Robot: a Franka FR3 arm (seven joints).
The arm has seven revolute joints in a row. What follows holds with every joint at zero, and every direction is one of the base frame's.
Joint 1 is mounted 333.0 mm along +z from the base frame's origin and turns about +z.
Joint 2 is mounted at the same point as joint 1 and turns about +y.
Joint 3 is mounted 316.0 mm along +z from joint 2 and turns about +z.
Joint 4 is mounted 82.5 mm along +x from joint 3 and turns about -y.
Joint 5 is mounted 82.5 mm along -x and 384.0 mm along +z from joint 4 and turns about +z.
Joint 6 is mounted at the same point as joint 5 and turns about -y.
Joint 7 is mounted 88.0 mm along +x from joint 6 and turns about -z.
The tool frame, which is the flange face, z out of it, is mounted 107.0 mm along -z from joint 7; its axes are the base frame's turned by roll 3.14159, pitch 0.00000 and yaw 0.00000 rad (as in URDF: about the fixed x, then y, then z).
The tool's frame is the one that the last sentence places.
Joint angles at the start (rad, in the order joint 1, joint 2, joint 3, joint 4, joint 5, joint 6, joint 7):
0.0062 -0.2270 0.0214 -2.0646 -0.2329 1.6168 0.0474
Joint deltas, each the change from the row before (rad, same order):
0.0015 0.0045 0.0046 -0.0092 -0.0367 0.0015 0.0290
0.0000 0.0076 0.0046 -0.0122 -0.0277 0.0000 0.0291
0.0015 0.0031 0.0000 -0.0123 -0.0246 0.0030 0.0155
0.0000 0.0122 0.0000 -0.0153 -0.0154 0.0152 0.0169
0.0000 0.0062 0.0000 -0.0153 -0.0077 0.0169 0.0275
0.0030 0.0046 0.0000 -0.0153 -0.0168 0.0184 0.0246
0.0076 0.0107 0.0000 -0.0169 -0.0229 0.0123 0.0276
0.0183 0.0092 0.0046 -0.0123 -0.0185 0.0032 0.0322
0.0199 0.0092 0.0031 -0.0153 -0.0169 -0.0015 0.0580
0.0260 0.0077 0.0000 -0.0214 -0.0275 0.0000 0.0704
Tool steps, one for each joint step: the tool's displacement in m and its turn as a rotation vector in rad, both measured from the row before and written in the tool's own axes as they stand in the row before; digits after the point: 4 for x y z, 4 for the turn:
0.0012 -0.0006 0.0051 -0.0393 -0.0080 0.0184
0.0016 -0.0018 0.0079 -0.0308 -0.0151 0.0182
0.0007 -0.0003 0.0063 -0.0258 -0.0084 0.0082
0.0040 -0.0028 0.0103 -0.0158 -0.0088 0.0070
0.0024 -0.0028 0.0078 -0.0074 -0.0022 0.0197
0.0021 -0.0031 0.0065 -0.0164 0.0037 0.0134
0.0024 -0.0060 0.0093 -0.0253 -0.0057 0.0082
0.0005 -0.0119 0.0044 -0.0263 -0.0026 0.0018
-0.0007 -0.0125 0.0059 -0.0269 -0.0085 0.0264
-0.0021 -0.0134 0.0070 -0.0385 -0.0037 0.0328

